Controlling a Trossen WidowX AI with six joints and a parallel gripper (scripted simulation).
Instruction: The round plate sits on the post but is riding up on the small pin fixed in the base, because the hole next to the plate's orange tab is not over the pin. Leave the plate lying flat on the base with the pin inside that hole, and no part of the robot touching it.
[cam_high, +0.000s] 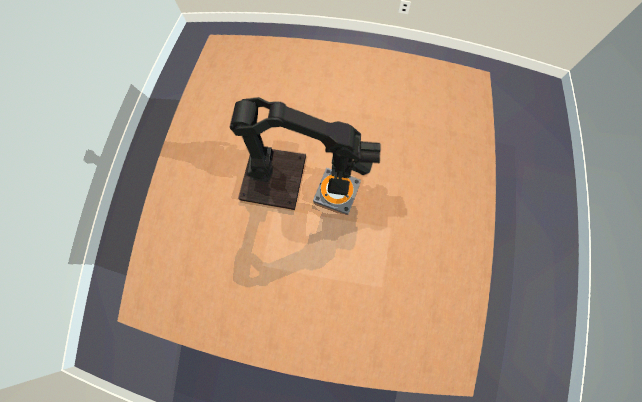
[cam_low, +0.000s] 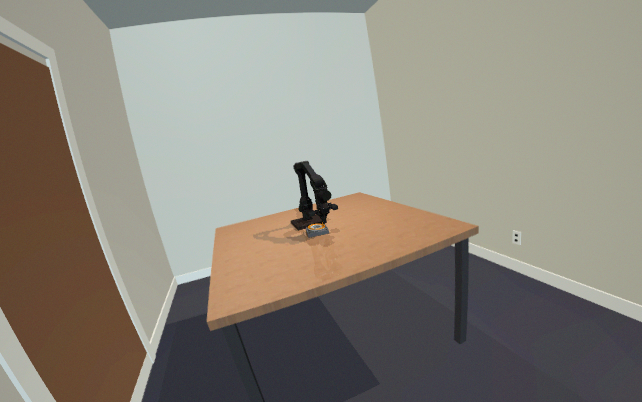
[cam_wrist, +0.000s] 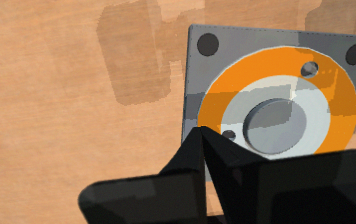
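Now: the square grey base 1 cm behind my gripper tip, 5 cm to the right of it and 2 cm below it. Round my gripper tip: round plate 1 cm behind, 3 cm to the right, 1 cm below.
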